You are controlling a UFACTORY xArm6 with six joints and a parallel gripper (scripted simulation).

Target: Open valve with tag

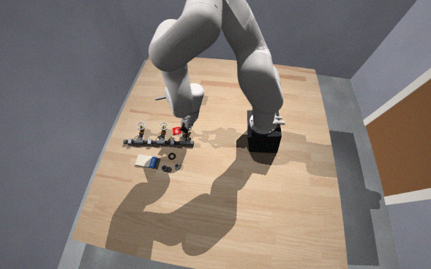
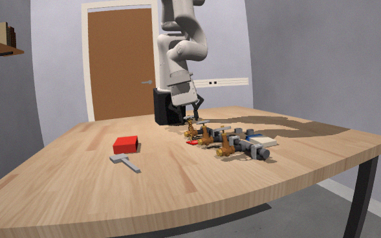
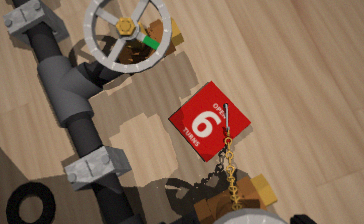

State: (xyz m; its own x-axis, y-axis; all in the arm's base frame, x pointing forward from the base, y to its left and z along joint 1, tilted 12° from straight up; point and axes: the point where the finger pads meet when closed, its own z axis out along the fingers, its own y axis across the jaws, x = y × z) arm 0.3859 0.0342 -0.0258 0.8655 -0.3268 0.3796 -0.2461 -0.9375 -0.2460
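My gripper is now 80 mm short of the red tag, 10 mm to the left of it and 80 mm above it. Also, from my hand: grey hammer-like tool 210 mm ahead, 240 mm to the right, 80 mm below; then grey box 190 mm ahead, 210 mm to the left, 70 mm below; then red box 50 mm ahead, 250 mm to the right, 70 mm below.
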